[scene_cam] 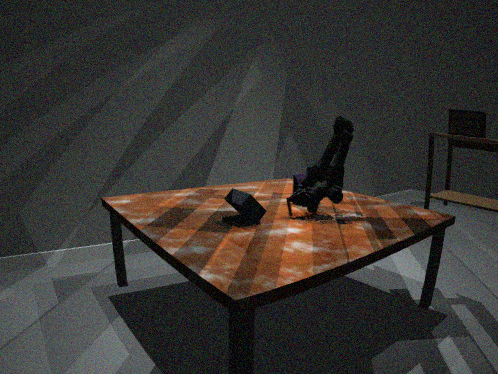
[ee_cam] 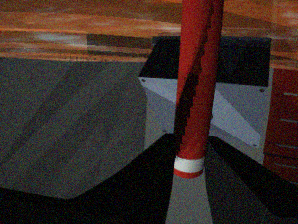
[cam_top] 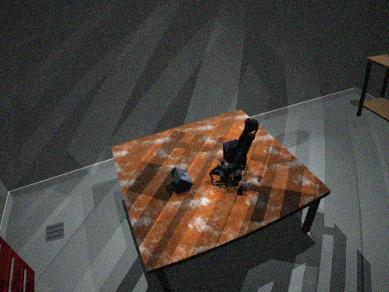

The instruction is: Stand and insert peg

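The peg lies 10 mm below my gripper tip. Round my gripper tip: sloped panel (180 mm ahead, 70 mm to the right, 10 mm below).
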